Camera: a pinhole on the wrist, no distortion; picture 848 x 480 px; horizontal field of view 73.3 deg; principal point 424.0 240.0 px. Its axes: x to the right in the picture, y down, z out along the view. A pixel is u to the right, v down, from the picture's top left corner.
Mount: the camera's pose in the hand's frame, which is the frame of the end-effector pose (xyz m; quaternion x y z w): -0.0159 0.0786 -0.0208 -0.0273 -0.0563 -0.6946 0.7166
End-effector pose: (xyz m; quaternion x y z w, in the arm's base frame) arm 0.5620 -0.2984 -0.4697 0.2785 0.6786 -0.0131 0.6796
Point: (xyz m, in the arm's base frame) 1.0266 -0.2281 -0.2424
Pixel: 159 96
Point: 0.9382 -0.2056 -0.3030
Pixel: 136 145
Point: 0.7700 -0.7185 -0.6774
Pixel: outside the picture
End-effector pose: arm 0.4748 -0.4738 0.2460 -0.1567 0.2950 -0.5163 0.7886
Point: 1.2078 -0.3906 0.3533
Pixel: 88 391
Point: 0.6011 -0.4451 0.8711
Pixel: 821 84
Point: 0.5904 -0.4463 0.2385
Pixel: 362 445
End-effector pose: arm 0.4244 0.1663 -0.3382 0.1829 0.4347 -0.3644 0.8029
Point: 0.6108 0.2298 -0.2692
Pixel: 68 266
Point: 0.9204 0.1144 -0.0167
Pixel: 226 214
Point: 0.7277 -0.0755 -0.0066
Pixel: 515 208
